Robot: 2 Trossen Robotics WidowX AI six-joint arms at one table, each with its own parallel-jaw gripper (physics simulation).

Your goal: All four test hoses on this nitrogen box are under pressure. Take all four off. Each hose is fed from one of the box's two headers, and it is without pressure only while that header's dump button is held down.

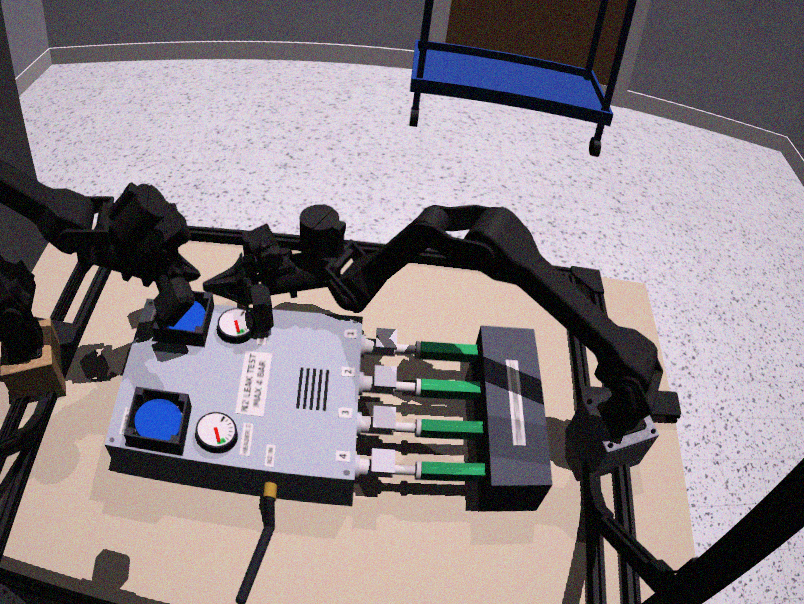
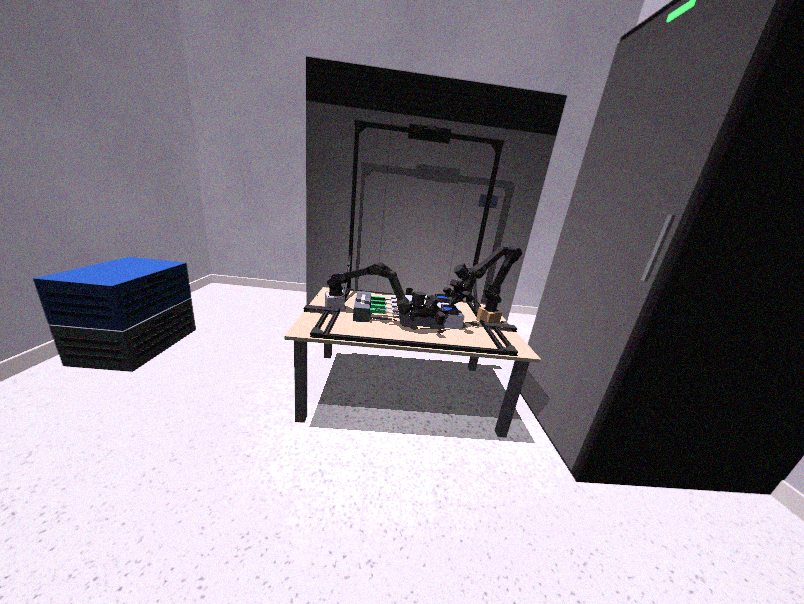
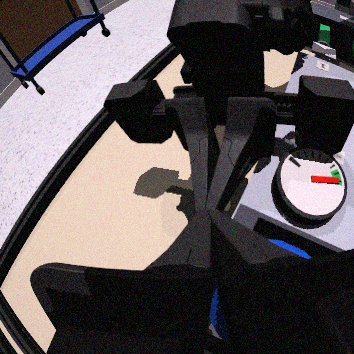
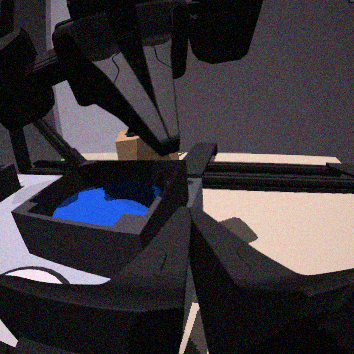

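Seen in the pictures: left gripper, fingertip midpoint: (image 1: 198, 275) (image 2: 449, 305) (image 3: 206, 218) (image 4: 170, 148); right gripper, fingertip midpoint: (image 1: 202, 286) (image 2: 448, 311) (image 3: 204, 224) (image 4: 186, 216); left arm's base at its link origin: (image 1: 25, 345) (image 2: 490, 309); right arm's base at its link origin: (image 1: 621, 416) (image 2: 334, 294).
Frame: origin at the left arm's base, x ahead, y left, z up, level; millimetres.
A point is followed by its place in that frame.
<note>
The grey nitrogen box (image 1: 279, 416) @[x 386, y -228, z -4 mm] lies on the table. Four green hoses (image 1: 448, 351) @[x 656, y -179, z -19 mm] (image 1: 449, 386) @[x 631, y -238, z -19 mm] (image 1: 451, 426) @[x 605, y -303, z -19 mm] (image 1: 451, 468) @[x 577, y -366, z -20 mm] run from its ports 1 to 4 to a dark block. The white fitting at port 1 (image 1: 386, 339) @[x 574, y -140, z -7 mm] looks turned against the others. The upper blue dump button (image 1: 193, 317) @[x 304, y -35, z 12 mm] (image 3: 290, 247) @[x 320, y -41, z 12 mm] (image 4: 90, 207) @[x 290, y -38, z 12 mm] is partly covered by the left gripper; the lower button (image 1: 157, 419) @[x 215, y -202, z 12 mm] is uncovered. My left gripper (image 1: 196, 275) @[x 325, y 10, z 51 mm] (image 3: 206, 218) @[x 325, y 10, z 51 mm] (image 4: 170, 148) @[x 325, y 10, z 51 mm] is shut and empty above the upper button's far edge. My right gripper (image 1: 206, 284) @[x 330, y 14, z 23 mm] (image 4: 186, 216) @[x 330, y 14, z 23 mm] is shut and empty, its tips close beside the left's.
The dark block (image 1: 513, 464) @[x 651, y -398, z -4 mm] stands right of the hoses. Two gauges (image 1: 234, 324) @[x 364, y -65, z 11 mm] (image 1: 216, 431) @[x 294, y -241, z 12 mm] sit beside the buttons. A black supply hose (image 1: 256, 559) @[x 292, y -401, z -70 mm] leaves the box's near side. The right arm arches behind the box and hoses. Black rails (image 1: 627, 539) @[x 723, y -584, z 33 mm] edge the table.
</note>
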